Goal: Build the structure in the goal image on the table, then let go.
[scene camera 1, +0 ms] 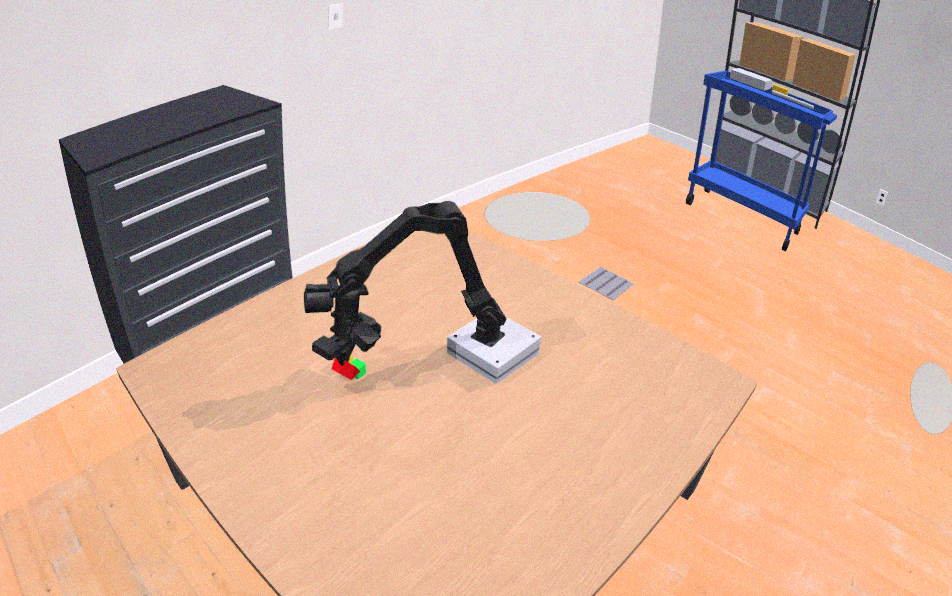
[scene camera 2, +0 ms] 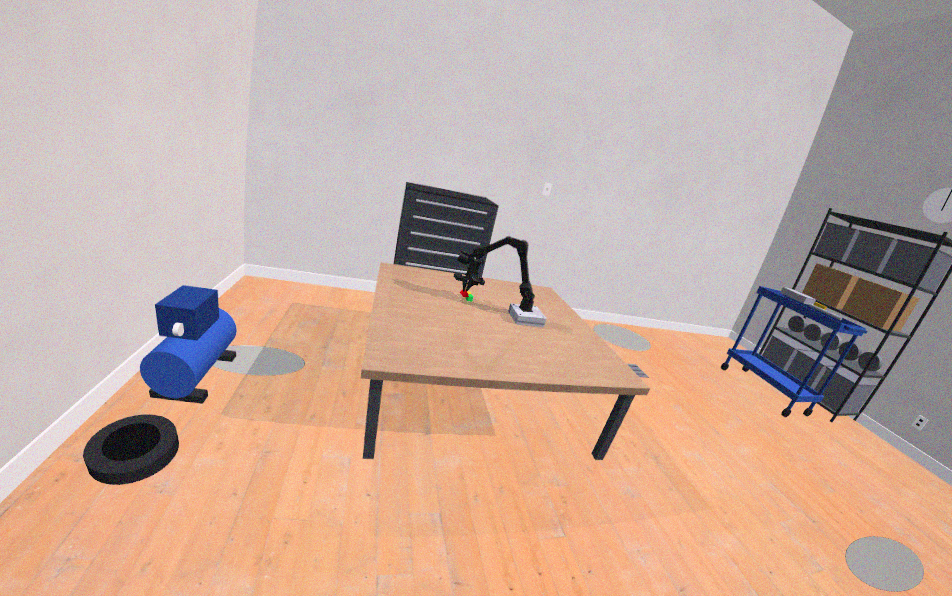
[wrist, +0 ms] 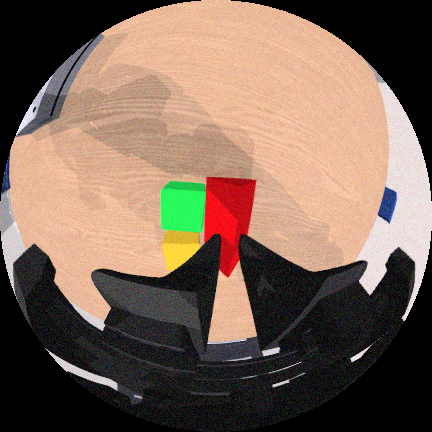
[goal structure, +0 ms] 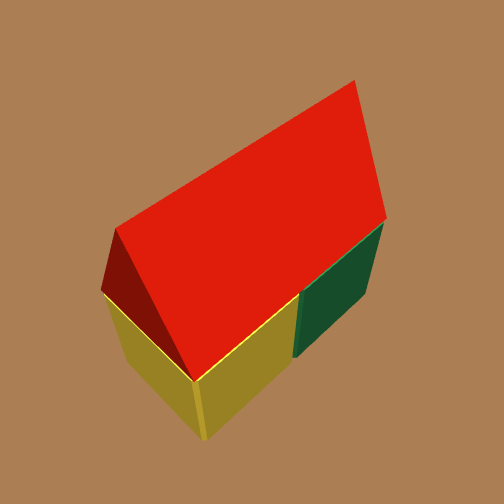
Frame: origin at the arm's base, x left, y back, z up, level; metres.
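Seen in the pictures: gripper, fingertip midpoint: point(scene camera 1: 343, 363) point(scene camera 2: 464, 291) point(wrist: 228, 239); arm's base, origin of the base link: point(scene camera 1: 488, 336) point(scene camera 2: 525, 309).
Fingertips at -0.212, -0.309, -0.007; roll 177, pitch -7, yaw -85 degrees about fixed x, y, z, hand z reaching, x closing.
Pixels of each thing's middle, then the offset from my fingertips to it, as dx, dy, dz. Level surfaces: height alone.
- long red block, body centre: point(wrist: 235, 224) point(scene camera 1: 344, 368) point(scene camera 2: 463, 293) +0.007, -0.006, -0.009
- green cube, body centre: point(wrist: 183, 204) point(scene camera 1: 357, 368) point(scene camera 2: 469, 297) +0.012, +0.034, -0.032
- yellow block, body centre: point(wrist: 182, 247) -0.034, +0.034, -0.032
- table, its level: dz -0.048
A long red block point(scene camera 1: 344, 368) point(scene camera 2: 464, 293) point(wrist: 229, 215) is between the fingertips of my gripper point(scene camera 1: 344, 359) point(scene camera 2: 465, 288) point(wrist: 228, 239), which is shut on it. The block looks tilted in the scene camera 1 view. A green cube point(scene camera 1: 361, 368) point(scene camera 2: 470, 298) point(wrist: 183, 208) is close beside its left side in the wrist view. A yellow block point(wrist: 181, 252) is next to the green cube, partly hidden by the left finger. I cannot tell whether the red block touches the table point(scene camera 1: 449, 477) point(scene camera 2: 484, 351) or the other blocks.
The arm's pale base point(scene camera 1: 497, 354) point(scene camera 2: 526, 315) stands on the table, to the right of the blocks in both scene views. A dark drawer cabinet point(scene camera 1: 203, 203) point(scene camera 2: 446, 228) stands behind the table. A blue cart point(scene camera 1: 748, 193) stands on the floor farther off.
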